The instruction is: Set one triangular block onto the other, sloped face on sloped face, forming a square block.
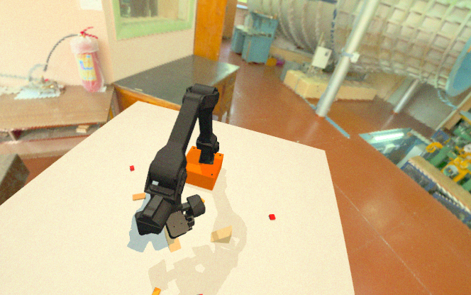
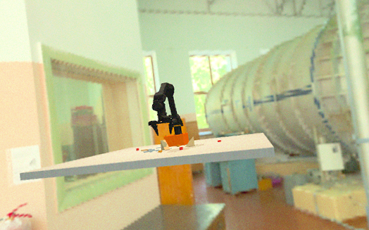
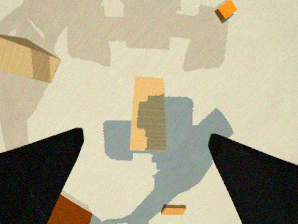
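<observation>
Now: gripper tip 8 cm above the tan triangular block, 1 cm to the left of it and 1 cm past it.
</observation>
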